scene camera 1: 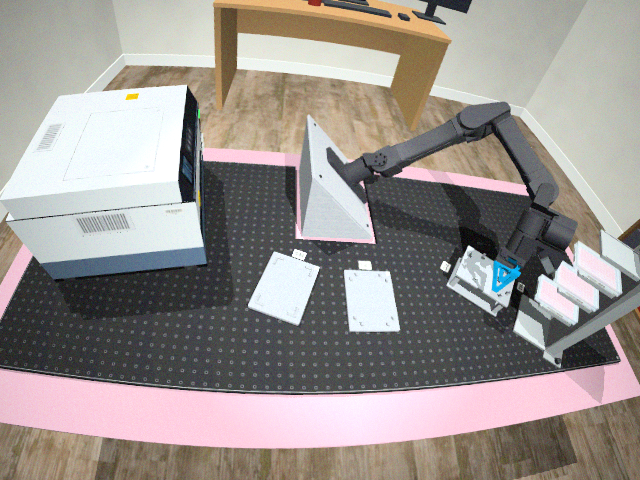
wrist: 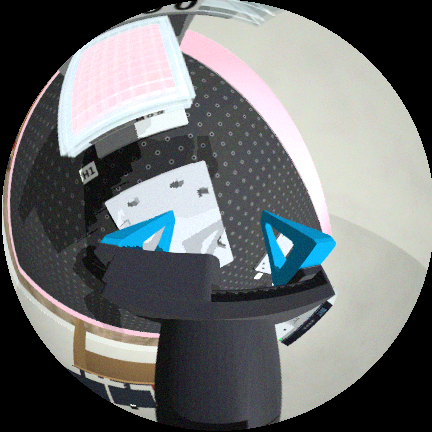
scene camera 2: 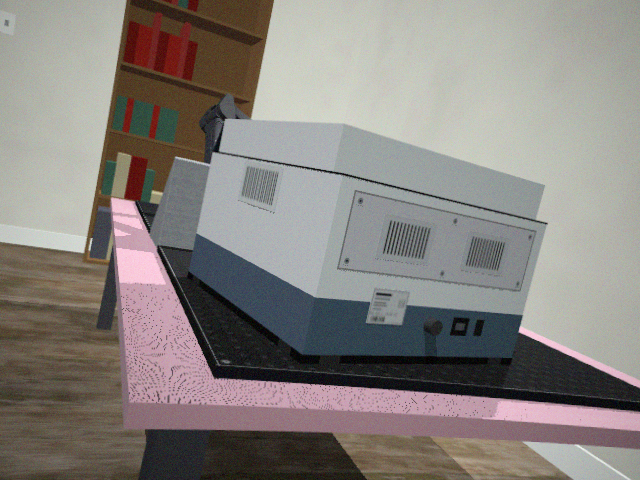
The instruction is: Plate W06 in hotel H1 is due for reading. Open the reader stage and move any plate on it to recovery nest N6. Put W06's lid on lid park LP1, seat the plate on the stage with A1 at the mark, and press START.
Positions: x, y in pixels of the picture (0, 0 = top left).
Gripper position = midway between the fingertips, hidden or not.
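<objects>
My gripper is visible in scene camera 1 (497, 286) and in the wrist view (217, 214). Scene camera 2 does not show it, as it is hidden there by a plate reader.
</objects>
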